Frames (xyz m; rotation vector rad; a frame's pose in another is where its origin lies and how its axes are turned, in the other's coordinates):
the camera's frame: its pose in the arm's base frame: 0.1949 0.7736 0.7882 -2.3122 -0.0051 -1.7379
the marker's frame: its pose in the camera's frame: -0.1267 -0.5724 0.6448 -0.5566 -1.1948 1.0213
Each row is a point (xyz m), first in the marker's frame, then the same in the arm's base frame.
Working: the marker's frame: its pose in the arm's base frame: 0.6814 1.4752 0.6134 -2.5211 1.2592 0.2176

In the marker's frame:
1: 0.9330 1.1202 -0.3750
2: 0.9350 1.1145 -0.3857
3: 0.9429 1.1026 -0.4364
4: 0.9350 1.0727 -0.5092
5: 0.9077 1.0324 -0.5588
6: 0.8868 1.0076 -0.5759
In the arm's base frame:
1: 0.3458 0.0141 0.4771
2: 0.3515 0.0121 0.4878
3: 0.3655 -0.0045 0.5358
4: 0.3844 -0.0067 0.6125
5: 0.4000 0.0195 0.6750
6: 0.4072 0.0433 0.7019

